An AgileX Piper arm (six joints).
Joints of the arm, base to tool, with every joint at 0 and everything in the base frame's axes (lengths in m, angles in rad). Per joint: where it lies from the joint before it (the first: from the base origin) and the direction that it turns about. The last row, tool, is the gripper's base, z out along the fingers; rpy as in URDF.
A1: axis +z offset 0 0 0.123
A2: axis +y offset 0 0 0
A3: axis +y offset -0.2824 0 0.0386
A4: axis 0.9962 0 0.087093 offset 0.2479 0 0.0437
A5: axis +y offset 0 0 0
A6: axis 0.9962 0 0.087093 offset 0.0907 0 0.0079
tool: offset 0 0 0 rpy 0 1.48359 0
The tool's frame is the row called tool.
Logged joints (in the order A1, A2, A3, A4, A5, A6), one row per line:
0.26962, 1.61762, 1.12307, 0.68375, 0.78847, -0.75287
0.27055, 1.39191, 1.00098, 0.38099, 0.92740, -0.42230
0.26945, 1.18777, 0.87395, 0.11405, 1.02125, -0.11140
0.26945, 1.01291, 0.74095, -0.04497, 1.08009, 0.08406
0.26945, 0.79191, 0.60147, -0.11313, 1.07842, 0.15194
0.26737, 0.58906, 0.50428, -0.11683, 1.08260, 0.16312
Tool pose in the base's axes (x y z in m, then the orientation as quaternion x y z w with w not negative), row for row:
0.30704, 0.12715, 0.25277, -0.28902, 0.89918, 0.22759, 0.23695
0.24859, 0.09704, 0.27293, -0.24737, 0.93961, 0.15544, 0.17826
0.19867, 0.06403, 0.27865, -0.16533, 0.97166, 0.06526, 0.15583
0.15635, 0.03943, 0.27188, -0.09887, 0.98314, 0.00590, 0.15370
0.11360, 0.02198, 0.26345, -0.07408, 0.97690, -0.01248, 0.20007
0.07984, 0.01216, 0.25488, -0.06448, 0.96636, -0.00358, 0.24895
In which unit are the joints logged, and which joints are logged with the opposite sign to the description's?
The joints are logged in radians. Opposite sign: A3.
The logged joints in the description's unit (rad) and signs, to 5 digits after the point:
0.26962, 1.61762, -1.12307, 0.68375, 0.78847, -0.75287
0.27055, 1.39191, -1.00098, 0.38099, 0.92740, -0.42230
0.26945, 1.18777, -0.87395, 0.11405, 1.02125, -0.11140
0.26945, 1.01291, -0.74095, -0.04497, 1.08009, 0.08406
0.26945, 0.79191, -0.60147, -0.11313, 1.07842, 0.15194
0.26737, 0.58906, -0.50428, -0.11683, 1.08260, 0.16312

